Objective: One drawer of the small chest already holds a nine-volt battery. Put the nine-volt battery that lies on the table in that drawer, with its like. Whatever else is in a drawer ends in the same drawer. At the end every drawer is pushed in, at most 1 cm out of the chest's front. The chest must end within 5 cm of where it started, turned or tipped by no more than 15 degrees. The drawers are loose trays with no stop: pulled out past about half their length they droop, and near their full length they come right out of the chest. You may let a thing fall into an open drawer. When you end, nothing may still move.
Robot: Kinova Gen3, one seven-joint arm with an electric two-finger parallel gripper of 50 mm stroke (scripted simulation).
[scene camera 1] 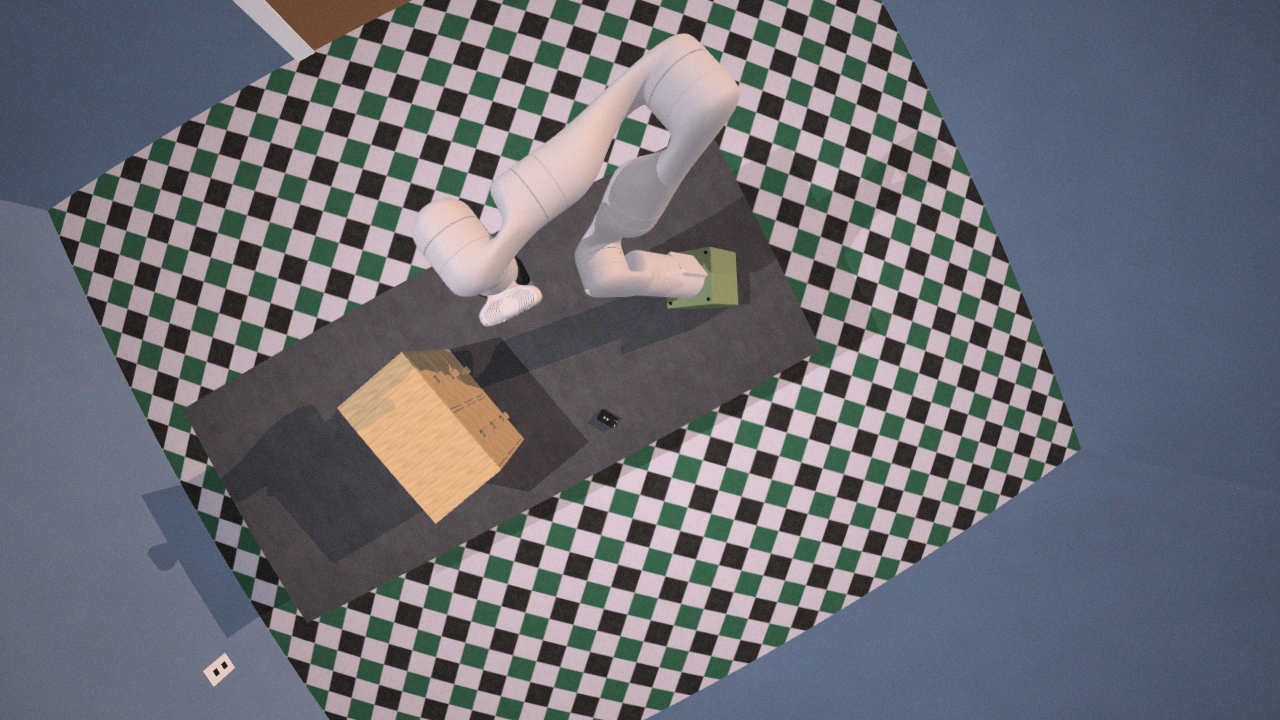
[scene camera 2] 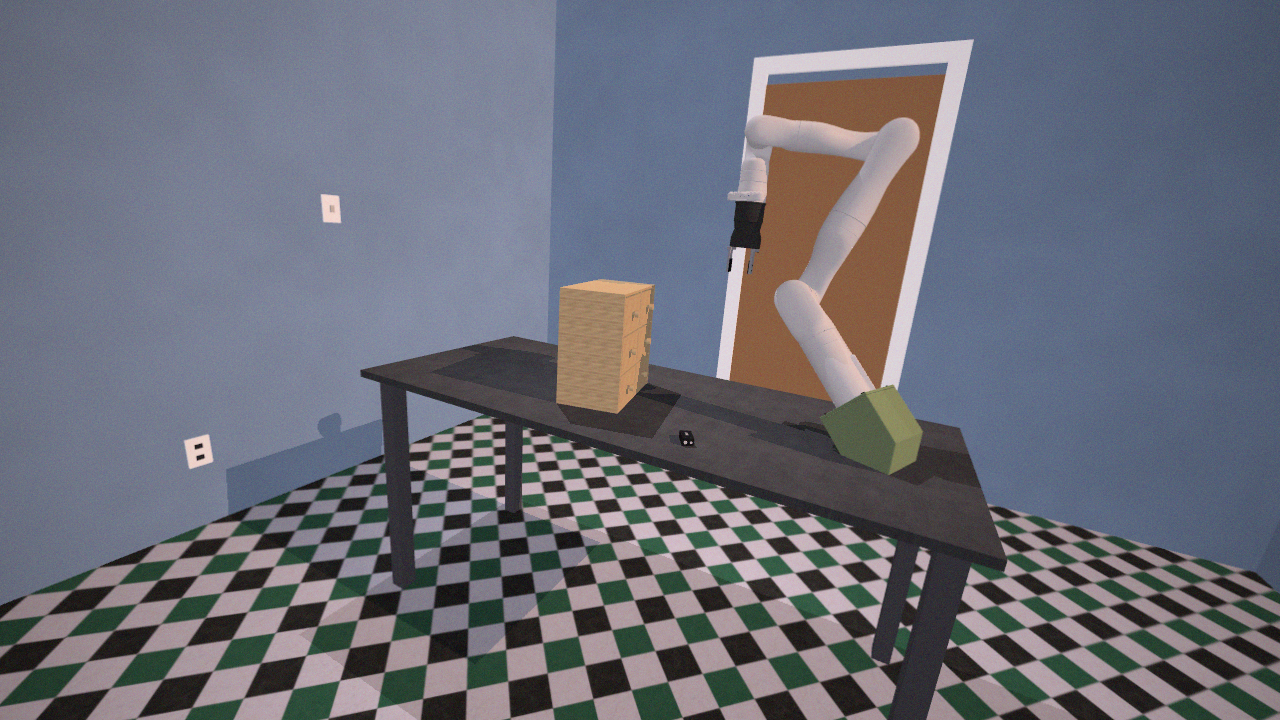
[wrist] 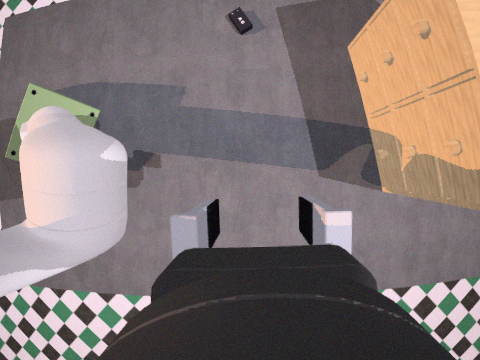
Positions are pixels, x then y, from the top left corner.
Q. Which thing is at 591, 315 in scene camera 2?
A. A light wooden chest.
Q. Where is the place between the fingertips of my gripper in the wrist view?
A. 259, 215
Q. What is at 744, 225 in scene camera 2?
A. My gripper.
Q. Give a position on a light wooden chest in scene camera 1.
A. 398, 414
